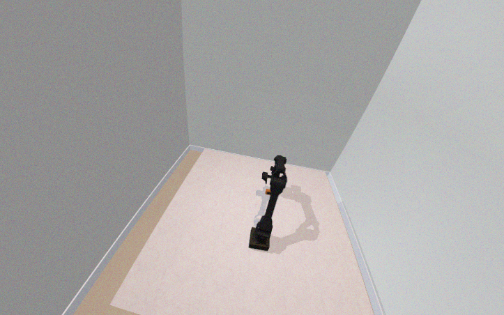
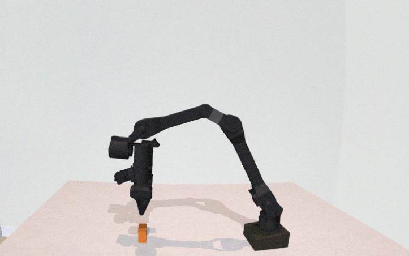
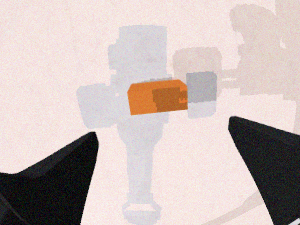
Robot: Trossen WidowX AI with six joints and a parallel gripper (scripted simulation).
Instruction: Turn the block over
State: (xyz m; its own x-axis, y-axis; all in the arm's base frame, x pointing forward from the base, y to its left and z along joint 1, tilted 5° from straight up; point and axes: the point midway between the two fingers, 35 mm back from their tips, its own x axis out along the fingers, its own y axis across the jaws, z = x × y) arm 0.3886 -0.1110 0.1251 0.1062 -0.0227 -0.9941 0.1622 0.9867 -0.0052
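My gripper tip is 80 mm above the orange block and 10 mm past it.
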